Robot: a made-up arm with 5 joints.
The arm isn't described. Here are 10 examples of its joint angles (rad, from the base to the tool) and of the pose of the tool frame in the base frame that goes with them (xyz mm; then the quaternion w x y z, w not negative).
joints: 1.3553 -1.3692 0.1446 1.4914 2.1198
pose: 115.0 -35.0 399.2 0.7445 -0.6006 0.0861 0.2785
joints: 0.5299 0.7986 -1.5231 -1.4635 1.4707
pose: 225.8 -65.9 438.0 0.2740 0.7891 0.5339 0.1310
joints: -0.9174 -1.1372 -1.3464 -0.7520 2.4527
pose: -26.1 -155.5 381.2 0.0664 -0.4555 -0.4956 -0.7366
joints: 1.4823 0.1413 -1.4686 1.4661 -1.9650
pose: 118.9 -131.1 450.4 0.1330 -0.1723 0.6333 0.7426
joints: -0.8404 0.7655 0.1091 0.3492 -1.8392
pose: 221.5 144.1 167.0 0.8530 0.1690 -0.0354 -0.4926
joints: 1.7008 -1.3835 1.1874 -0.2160 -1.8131
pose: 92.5 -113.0 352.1 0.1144 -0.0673 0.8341 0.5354
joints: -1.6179 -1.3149 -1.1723 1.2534 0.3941
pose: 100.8 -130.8 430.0 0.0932 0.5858 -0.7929 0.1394
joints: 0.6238 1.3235 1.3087 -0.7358 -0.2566
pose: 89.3 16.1 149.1 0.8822 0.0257 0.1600 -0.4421
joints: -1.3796 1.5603 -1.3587 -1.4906 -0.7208
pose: 138.8 228.9 285.0 0.1339 0.8707 -0.4714 0.0422
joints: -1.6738 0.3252 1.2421 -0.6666 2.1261
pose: 83.9 103.6 171.4 0.2834 0.0659 0.3221 -0.9009
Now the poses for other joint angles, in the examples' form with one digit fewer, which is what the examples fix.
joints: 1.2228 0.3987 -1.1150 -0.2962 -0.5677
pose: 170 -172 464 0.167 -0.287 -0.917 -0.219
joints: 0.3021 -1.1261 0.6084 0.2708 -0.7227
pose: 211 -28 396 0.528 0.183 -0.767 -0.314
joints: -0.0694 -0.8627 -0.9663 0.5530 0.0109
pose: 54 3 503 0.147 0.053 -0.988 0.002
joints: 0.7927 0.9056 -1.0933 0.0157 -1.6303
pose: 293 -186 337 0.212 0.328 -0.691 -0.608
